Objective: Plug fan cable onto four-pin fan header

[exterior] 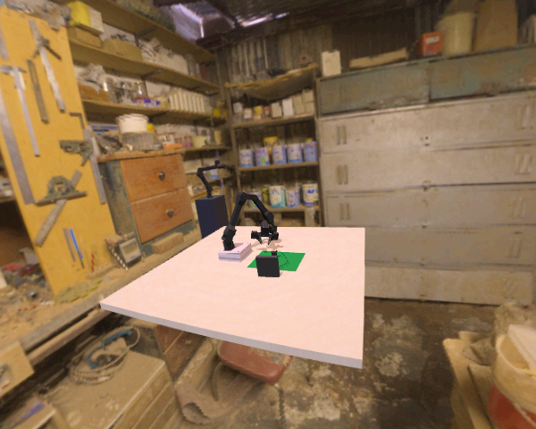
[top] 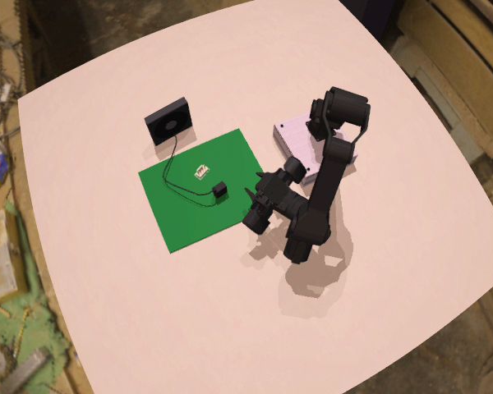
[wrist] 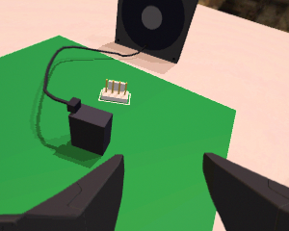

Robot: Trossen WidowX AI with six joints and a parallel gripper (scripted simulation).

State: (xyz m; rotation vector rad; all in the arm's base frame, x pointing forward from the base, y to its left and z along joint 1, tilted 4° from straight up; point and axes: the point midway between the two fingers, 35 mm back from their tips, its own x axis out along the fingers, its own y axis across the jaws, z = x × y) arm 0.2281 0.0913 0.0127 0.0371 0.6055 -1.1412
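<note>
Now: the dark plug 7 cm ahead of my gripper tip, 3 cm to the right of it and 5 cm below it. The rest, counted from my gripper tip: green board 10 cm ahead, 6 cm to the right, 9 cm below; black fan 12 cm ahead, 25 cm to the right, 2 cm below; white four-pin header 9 cm ahead, 11 cm to the right, 7 cm below.
</note>
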